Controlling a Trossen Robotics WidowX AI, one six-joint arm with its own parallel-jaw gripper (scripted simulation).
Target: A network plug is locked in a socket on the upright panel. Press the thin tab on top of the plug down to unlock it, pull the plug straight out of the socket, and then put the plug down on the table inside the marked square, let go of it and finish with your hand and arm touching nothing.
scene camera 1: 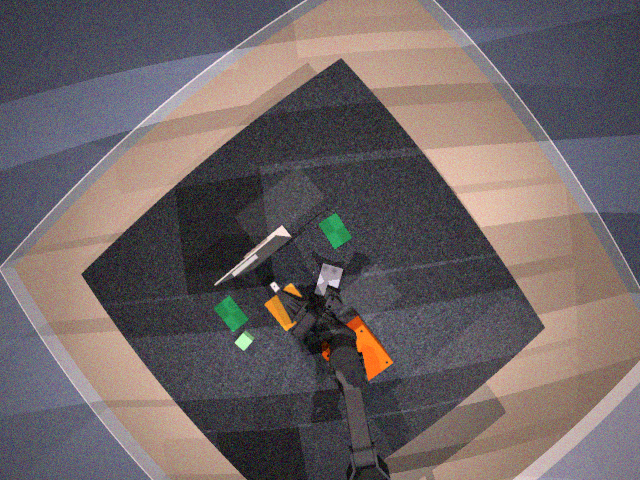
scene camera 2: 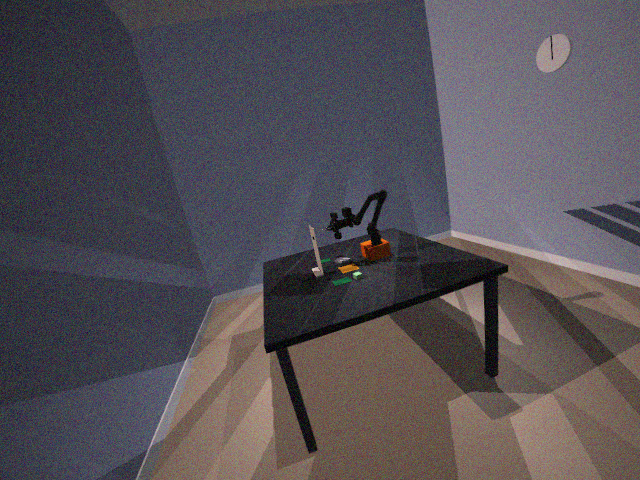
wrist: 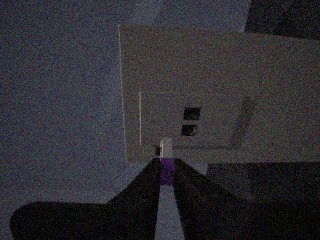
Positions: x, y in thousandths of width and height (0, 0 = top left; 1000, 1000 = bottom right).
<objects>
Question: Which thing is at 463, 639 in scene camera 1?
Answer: My gripper.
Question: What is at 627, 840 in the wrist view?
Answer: My gripper.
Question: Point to an upright panel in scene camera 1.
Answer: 437, 495
</objects>
